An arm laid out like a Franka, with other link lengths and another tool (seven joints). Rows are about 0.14 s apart.
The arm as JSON. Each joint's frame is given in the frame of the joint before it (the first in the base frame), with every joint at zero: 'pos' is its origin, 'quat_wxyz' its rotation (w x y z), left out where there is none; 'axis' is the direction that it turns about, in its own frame. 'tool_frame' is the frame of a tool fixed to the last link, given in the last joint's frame.
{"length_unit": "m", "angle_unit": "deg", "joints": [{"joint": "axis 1", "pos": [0.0, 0.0, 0.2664], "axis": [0.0, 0.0, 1.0]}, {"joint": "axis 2", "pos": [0.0, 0.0, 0.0], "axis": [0.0, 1.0, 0.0]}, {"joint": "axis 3", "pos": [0.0, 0.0, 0.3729], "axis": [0.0, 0.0, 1.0]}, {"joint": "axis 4", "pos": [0.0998, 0.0, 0.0], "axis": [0.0, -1.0, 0.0]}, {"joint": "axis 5", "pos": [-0.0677, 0.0, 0.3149], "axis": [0.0, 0.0, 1.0]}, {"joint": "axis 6", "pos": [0.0, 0.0, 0.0], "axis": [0.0, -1.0, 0.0]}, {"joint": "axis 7", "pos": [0.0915, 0.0, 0.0], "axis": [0.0, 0.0, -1.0]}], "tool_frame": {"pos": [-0.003, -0.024, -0.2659], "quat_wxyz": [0.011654, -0.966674, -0.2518, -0.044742]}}
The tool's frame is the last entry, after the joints.
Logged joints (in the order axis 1, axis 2, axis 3, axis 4, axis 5, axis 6, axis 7), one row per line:
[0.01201 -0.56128 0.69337 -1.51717 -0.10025 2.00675 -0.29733]
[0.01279 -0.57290 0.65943 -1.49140 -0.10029 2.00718 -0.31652]
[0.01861 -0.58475 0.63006 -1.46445 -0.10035 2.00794 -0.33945]
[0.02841 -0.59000 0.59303 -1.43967 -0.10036 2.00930 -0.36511]
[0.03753 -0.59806 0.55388 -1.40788 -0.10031 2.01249 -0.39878]
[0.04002 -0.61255 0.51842 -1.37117 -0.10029 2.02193 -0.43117]
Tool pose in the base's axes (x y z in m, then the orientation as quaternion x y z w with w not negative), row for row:
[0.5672 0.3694 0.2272 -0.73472 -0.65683 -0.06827 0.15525]
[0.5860 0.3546 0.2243 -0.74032 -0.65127 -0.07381 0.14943]
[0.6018 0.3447 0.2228 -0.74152 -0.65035 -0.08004 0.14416]
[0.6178 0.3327 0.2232 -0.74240 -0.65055 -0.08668 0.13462]
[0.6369 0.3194 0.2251 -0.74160 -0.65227 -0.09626 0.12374]
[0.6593 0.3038 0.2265 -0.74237 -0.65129 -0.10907 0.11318]
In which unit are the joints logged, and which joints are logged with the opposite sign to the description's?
The joints are logged in radians. Opposite sign: axis 2.
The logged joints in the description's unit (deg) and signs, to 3 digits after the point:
[0.688 32.159 39.727 -86.927 -5.744 114.978 -17.036]
[0.733 32.825 37.783 -85.451 -5.746 115.003 -18.135]
[1.066 33.504 36.100 -83.907 -5.750 115.046 -19.449]
[1.628 33.805 33.978 -82.487 -5.750 115.124 -20.919]
[2.150 34.266 31.735 -80.666 -5.747 115.307 -22.848]
[2.293 35.097 29.703 -78.562 -5.746 115.848 -24.704]

